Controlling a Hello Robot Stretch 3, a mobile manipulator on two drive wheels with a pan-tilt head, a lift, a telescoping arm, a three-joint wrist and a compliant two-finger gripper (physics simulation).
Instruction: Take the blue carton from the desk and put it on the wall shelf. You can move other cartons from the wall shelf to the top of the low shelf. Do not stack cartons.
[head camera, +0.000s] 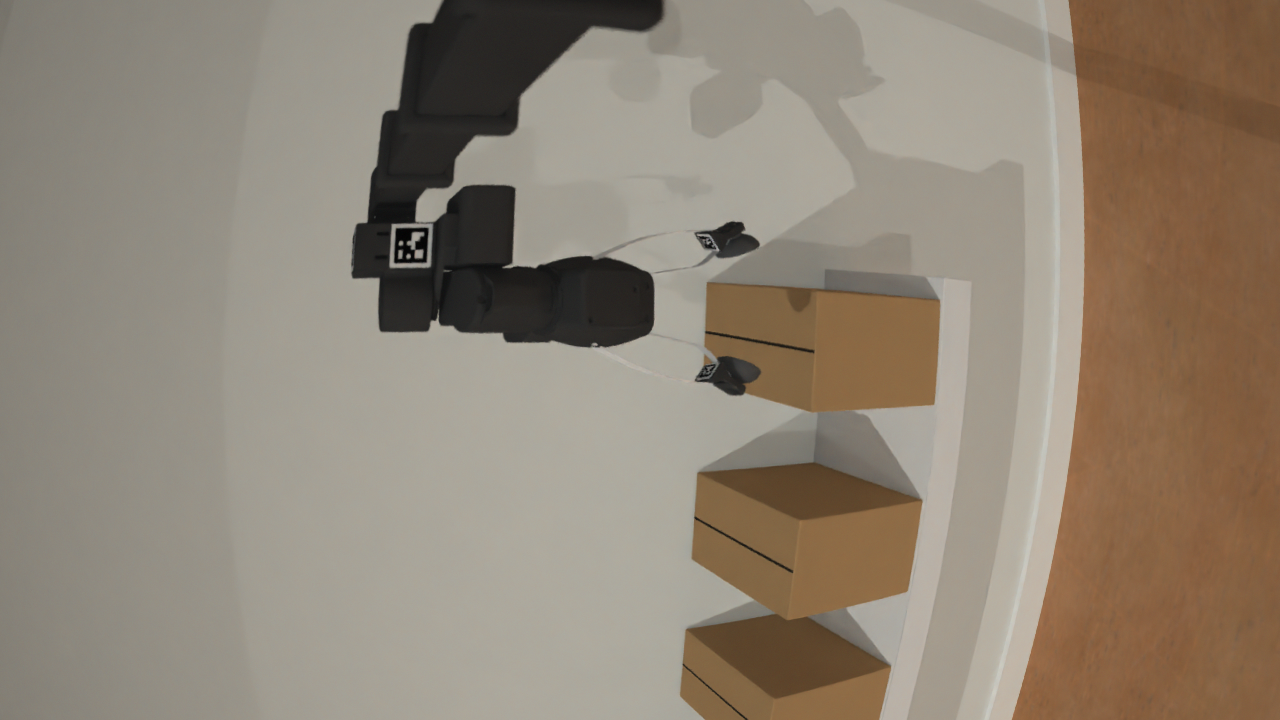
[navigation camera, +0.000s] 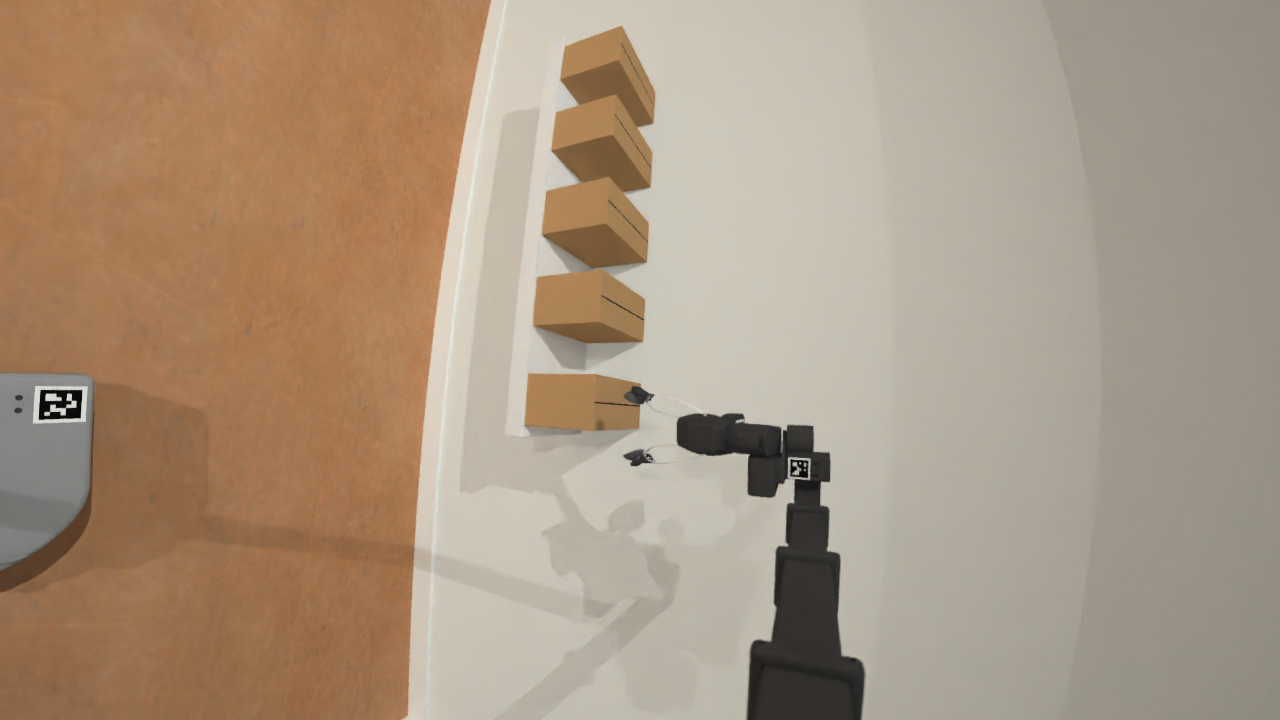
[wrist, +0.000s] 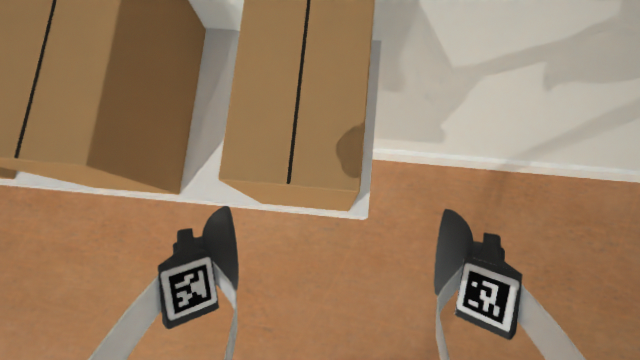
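Note:
The white wall shelf (head camera: 954, 358) (navigation camera: 520, 358) (wrist: 374, 90) carries several brown cartons in a row, each with a dark line on top. The end carton (head camera: 872, 349) (navigation camera: 561, 400) (wrist: 265, 100) sits at the shelf's end. A second carton (head camera: 850, 555) (navigation camera: 568, 301) (wrist: 145, 100) stands beside it with a gap between. My gripper (head camera: 747, 308) (navigation camera: 634, 426) (wrist: 334, 235) is open and empty. It points down above the end carton, shifted towards the shelf's open end; one finger overlaps the carton in the head and navigation views. The blue carton, desk and low shelf do not show.
The pale wall (head camera: 447, 537) (navigation camera: 760, 223) rises behind the shelf. The brown floor (head camera: 1181, 358) (navigation camera: 268, 223) (wrist: 330, 310) lies below. My grey base (navigation camera: 44, 474) shows at the left of the navigation view. Arm shadows fall on the wall beyond the shelf's end.

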